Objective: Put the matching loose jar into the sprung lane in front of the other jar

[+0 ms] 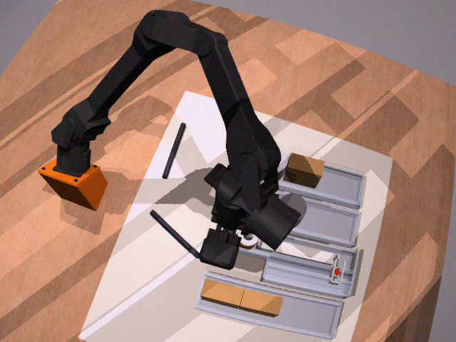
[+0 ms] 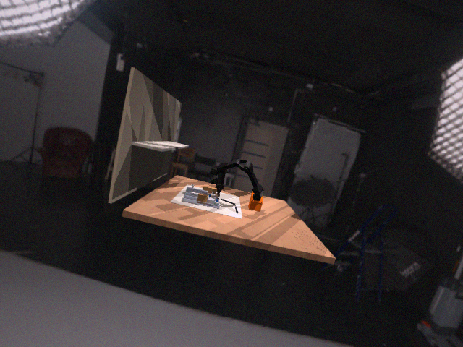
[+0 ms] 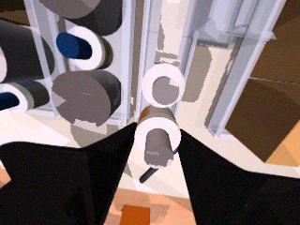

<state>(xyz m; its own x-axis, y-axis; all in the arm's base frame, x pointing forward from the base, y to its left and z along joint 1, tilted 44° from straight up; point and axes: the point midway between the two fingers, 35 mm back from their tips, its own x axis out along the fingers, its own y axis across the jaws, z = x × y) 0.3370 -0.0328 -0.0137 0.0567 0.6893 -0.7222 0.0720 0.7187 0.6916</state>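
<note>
The sprung lane is 15 cm ahead of my gripper tip, 3 cm to the right of it and 4 cm below it. The rest, counted from my gripper tip: red dot (23 cm ahead, 5 cm to the right, 1 cm above).
</note>
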